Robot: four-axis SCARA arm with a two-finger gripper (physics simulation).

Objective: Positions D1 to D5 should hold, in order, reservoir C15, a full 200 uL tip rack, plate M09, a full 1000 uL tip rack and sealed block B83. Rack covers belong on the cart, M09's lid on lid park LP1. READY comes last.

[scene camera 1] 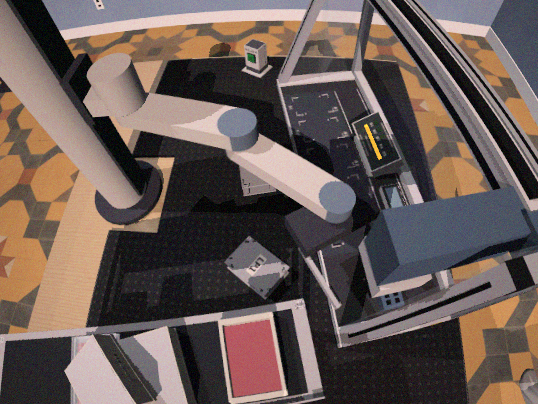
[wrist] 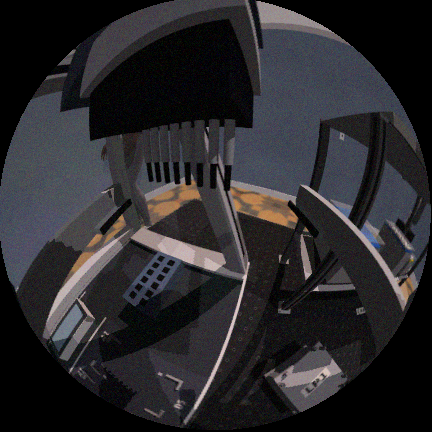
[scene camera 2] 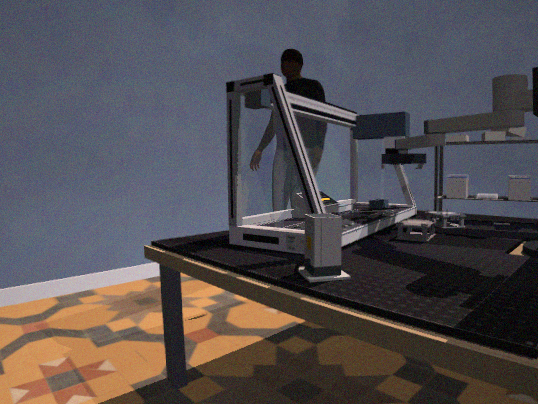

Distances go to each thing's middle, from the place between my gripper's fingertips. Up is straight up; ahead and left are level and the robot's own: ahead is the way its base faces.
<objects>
Right now my hand is 220 mm past the one-well reservoir [scene camera 1: 251,355], 150 mm to the left of it and 120 mm below it. The rest, counted from my hand: scanner [scene camera 2: 328,230] 320 mm behind, 980 mm to the left, 180 mm below.
</objects>
